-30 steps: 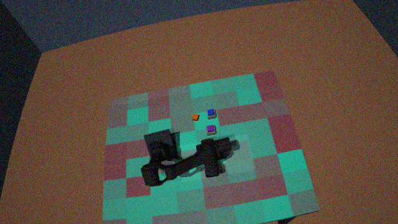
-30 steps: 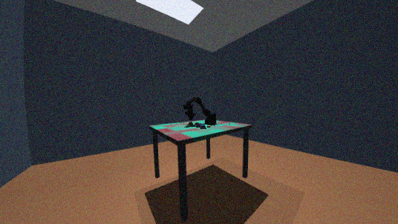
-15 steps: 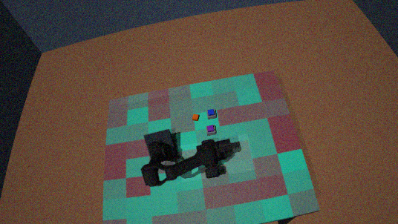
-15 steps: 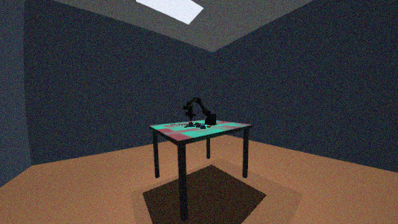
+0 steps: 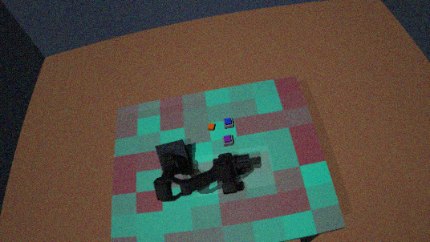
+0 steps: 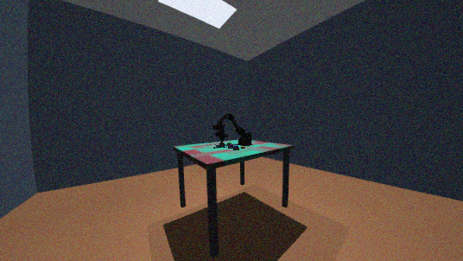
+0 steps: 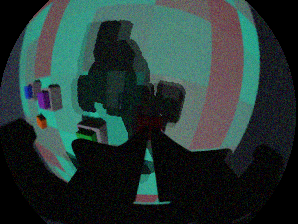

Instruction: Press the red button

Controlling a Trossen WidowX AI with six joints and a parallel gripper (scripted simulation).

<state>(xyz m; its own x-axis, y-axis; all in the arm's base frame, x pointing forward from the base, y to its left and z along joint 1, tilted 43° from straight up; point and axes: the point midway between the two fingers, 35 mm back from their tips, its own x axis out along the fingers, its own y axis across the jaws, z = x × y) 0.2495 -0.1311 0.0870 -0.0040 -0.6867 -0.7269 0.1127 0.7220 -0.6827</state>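
Right now my gripper tip is 1 cm above the red button. The rest, counted from my gripper tip: green button: 3 cm behind, 10 cm to the left; blue button: 7 cm ahead, 32 cm to the left; purple button: 4 cm ahead, 22 cm to the left.
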